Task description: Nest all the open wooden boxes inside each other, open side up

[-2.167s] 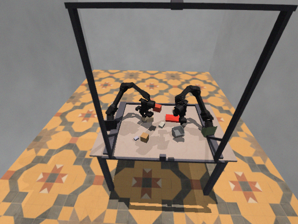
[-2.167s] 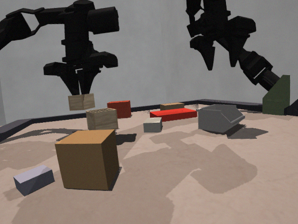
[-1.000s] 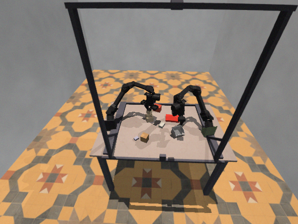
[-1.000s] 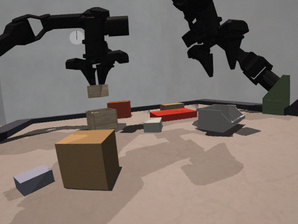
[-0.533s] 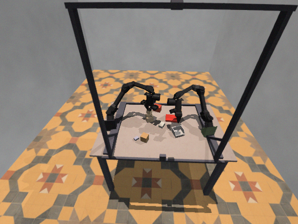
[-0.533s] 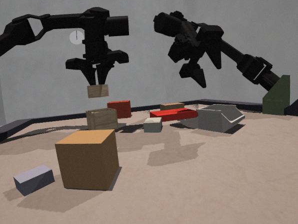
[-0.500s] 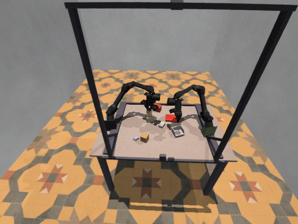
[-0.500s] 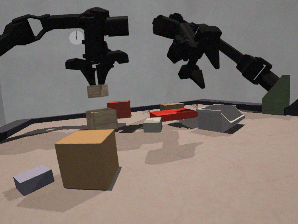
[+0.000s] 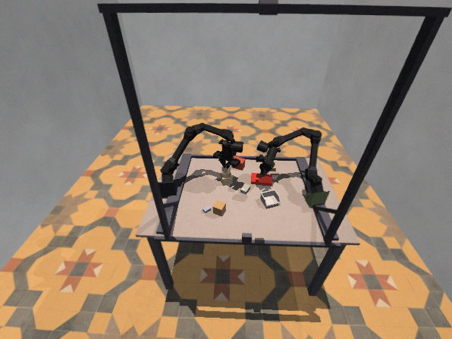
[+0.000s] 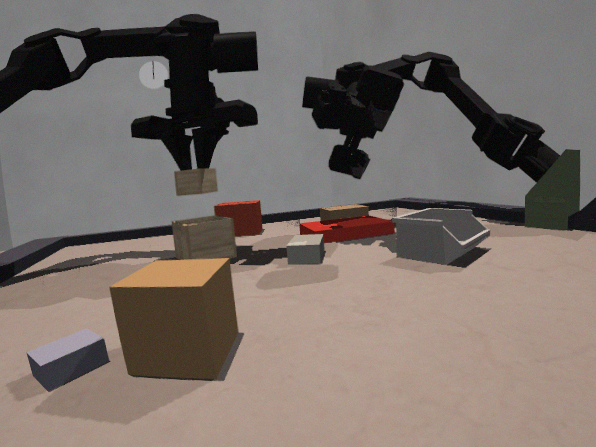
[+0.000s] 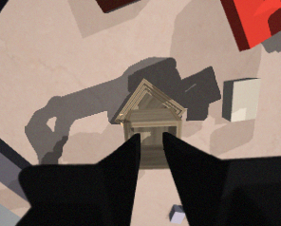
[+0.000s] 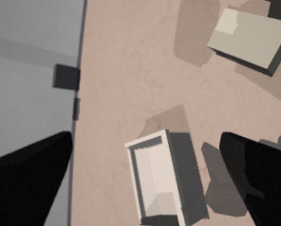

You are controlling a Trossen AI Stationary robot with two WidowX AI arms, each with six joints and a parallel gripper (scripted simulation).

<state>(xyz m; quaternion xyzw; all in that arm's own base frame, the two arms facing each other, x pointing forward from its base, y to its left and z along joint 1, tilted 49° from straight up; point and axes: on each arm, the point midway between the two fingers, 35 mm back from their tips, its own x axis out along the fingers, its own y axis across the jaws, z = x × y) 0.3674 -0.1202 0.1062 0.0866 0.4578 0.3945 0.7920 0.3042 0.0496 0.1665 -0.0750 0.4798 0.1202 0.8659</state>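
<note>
Right now the small wooden box is 4 cm below my left hand. Also, from my left hand: orange cube (27 cm behind, 2 cm to the left, 12 cm below); white block (8 cm behind, 14 cm to the right, 14 cm below); flat red block (3 cm ahead, 25 cm to the right, 14 cm below).
</note>
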